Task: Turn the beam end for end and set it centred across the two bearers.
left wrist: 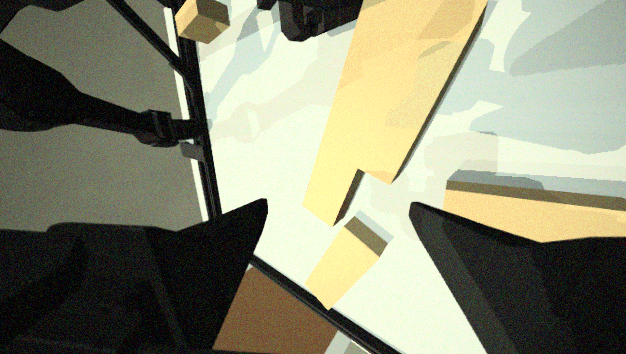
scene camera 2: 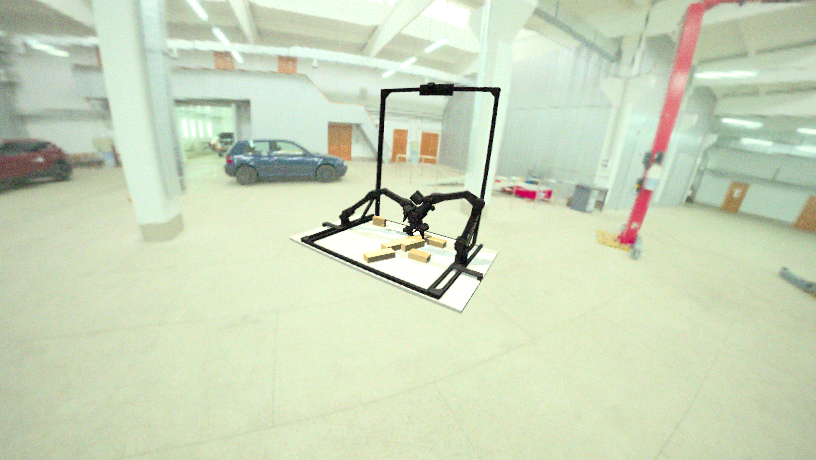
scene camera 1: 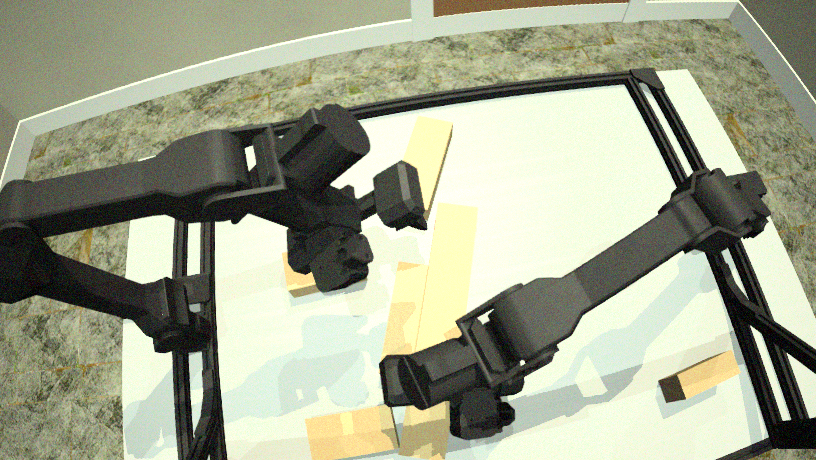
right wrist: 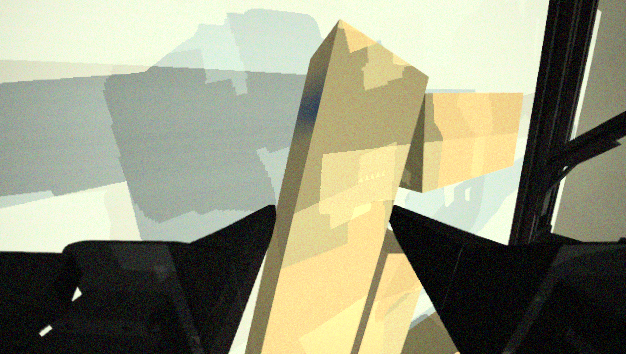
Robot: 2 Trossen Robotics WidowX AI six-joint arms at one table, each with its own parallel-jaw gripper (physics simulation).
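Pixels of known places: left gripper, between the fingertips: (left wrist: 338,206) (scene camera 2: 408,227) (scene camera 1: 396,240); right gripper, between the fingertips: (right wrist: 331,211); left arm's base, origin of its link: (scene camera 2: 460,262) (scene camera 1: 191,332); right arm's base, origin of its link: (left wrist: 196,129) (scene camera 2: 345,225).
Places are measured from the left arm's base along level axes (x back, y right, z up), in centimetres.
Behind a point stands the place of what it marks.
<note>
The beam (scene camera 1: 451,257) @[y -4.4, x -42.5, z 1.9 cm] (left wrist: 340,150) @[y -1.8, x -41.5, z 1.9 cm] (right wrist: 330,240) @[y 13.8, x -36.9, z 1.9 cm] is a long pale wooden bar with a dark blue patch on one side near an end in the right wrist view. A shorter-looking wooden piece (scene camera 1: 400,302) @[y 1.2, x -33.9, z 2.5 cm] (left wrist: 425,100) @[y 3.7, x -32.5, z 2.5 cm] (right wrist: 395,300) @[y 8.2, x -32.7, z 2.5 cm] lies alongside it. My right gripper (right wrist: 331,211) @[y 14.5, x -35.8, z -0.1 cm] has its fingers against both sides of the beam and is shut on it near that end. My left gripper (left wrist: 338,206) @[y -3.3, x -34.9, z 13.9 cm] is open and empty, above the table near the beam's other end. The arms hide parts of the beam in scene camera 1. I cannot tell which blocks are the two bearers.
Loose wooden blocks lie around: one behind (scene camera 1: 428,142) @[y -25.4, x -43.3, z 1.9 cm] (left wrist: 345,265) @[y -19.5, x -39.8, z 1.9 cm], one left (scene camera 1: 300,277) @[y -5.5, x -19.8, z 1.9 cm] (left wrist: 525,210) @[y -5.2, x -23.7, z 1.9 cm], one at the bottom (scene camera 1: 351,431) @[y 18.1, x -24.1, z 1.9 cm] (right wrist: 470,135) @[y 18.7, x -25.1, z 1.9 cm], and one far right (scene camera 1: 700,377) @[y 22.7, x -74.3, z 4.4 cm] (left wrist: 202,22) @[y 21.0, x -72.8, z 2.7 cm]. A black frame (scene camera 1: 497,94) @[y -36.3, x -59.0, z -1.1 cm] edges the white table.
</note>
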